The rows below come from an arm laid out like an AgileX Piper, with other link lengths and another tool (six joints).
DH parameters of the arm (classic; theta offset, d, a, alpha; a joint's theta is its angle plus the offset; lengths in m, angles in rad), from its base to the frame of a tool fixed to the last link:
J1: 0 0.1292 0 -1.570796
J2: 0.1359 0 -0.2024 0
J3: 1.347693 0 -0.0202 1.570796
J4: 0 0.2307 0 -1.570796
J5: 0 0 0 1.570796
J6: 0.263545 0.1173 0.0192 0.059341
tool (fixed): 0 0.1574 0 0
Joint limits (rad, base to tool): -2.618..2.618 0..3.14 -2.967..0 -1.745..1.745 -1.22..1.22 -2.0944..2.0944
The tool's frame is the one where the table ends.
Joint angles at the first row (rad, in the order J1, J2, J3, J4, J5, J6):
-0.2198, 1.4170, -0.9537, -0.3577, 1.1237, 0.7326
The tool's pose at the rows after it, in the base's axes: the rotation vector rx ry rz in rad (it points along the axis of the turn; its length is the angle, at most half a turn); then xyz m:
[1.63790, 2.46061, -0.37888, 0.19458, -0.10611, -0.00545]
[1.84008, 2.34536, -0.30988, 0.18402, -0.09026, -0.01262]
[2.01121, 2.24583, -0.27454, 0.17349, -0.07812, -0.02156]
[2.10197, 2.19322, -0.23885, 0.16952, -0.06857, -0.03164]
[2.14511, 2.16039, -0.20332, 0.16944, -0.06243, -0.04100]
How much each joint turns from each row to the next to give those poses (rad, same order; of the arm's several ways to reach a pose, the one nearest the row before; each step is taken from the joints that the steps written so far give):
0.0000, -0.0774, 0.0866, 0.0635, -0.0313, 0.0744
0.0000, -0.0546, 0.0685, 0.0430, -0.0044, 0.1407
0.0000, -0.0256, 0.0550, 0.0306, -0.0043, 0.1214
0.0000, -0.0039, 0.0449, 0.0275, -0.0321, 0.0625
0.0000, 0.0000, 0.0412, 0.0181, -0.0486, 0.0341

